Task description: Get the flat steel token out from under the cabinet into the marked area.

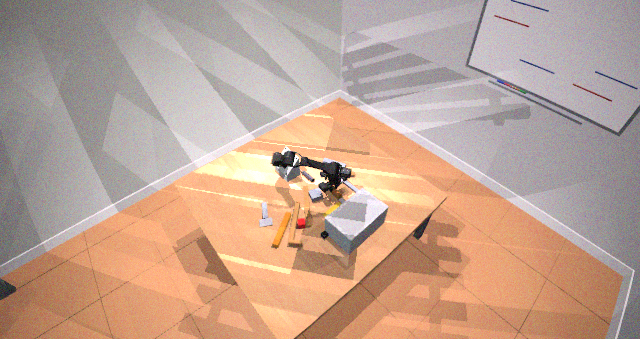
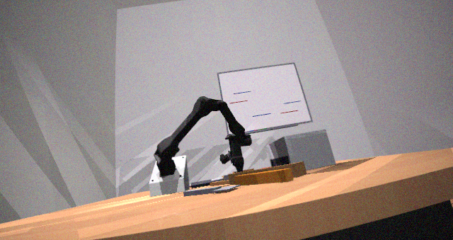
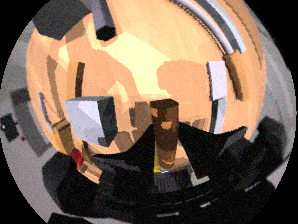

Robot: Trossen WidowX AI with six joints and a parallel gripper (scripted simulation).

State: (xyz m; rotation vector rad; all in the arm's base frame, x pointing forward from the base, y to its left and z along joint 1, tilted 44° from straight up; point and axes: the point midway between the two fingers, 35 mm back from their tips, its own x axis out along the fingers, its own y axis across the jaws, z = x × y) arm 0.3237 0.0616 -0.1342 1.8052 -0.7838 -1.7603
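Now: the grey block 110 mm to the right of my gripper tip, 40 mm behind it and 10 mm above it. Round my gripper tip: thin wooden stick: 190 mm to the right, 10 mm behind; red block: 300 mm to the right, 80 mm ahead, 10 mm above; grey bar: 180 mm behind, 160 mm to the left.
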